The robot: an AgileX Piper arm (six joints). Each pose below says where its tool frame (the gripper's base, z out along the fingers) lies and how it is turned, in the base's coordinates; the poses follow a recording.
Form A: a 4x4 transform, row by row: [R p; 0 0 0 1], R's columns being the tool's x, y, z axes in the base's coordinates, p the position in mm. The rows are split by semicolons.
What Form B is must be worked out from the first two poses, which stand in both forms.
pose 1, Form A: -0.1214 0.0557 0.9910 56; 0.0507 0.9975 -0.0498 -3; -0.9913 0.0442 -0.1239 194; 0 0 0 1
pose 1, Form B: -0.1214 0.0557 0.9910 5.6; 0.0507 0.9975 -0.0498 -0.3; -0.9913 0.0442 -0.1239 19.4; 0 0 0 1
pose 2, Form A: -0.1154 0.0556 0.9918 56; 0.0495 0.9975 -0.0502 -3; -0.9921 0.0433 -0.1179 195; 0 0 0 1
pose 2, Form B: -0.1154 0.0556 0.9918 5.6; 0.0495 0.9975 -0.0502 -0.3; -0.9921 0.0433 -0.1179 19.5; 0 0 0 1
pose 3, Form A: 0.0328 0.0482 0.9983 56; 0.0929 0.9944 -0.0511 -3; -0.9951 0.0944 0.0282 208; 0 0 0 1
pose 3, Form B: 0.0328 0.0482 0.9983 5.6; 0.0929 0.9944 -0.0511 -0.3; -0.9951 0.0944 0.0282 20.8; 0 0 0 1
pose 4, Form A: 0.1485 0.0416 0.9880 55; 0.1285 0.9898 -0.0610 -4; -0.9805 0.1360 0.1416 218; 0 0 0 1
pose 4, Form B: 0.1485 0.0416 0.9880 5.5; 0.1285 0.9898 -0.0610 -0.4; -0.9805 0.1360 0.1416 21.8; 0 0 0 1
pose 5, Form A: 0.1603 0.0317 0.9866 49; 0.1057 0.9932 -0.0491 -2; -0.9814 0.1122 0.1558 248; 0 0 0 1
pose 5, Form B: 0.1603 0.0317 0.9866 4.9; 0.1057 0.9932 -0.0491 -0.2; -0.9814 0.1122 0.1558 24.8; 0 0 0 1
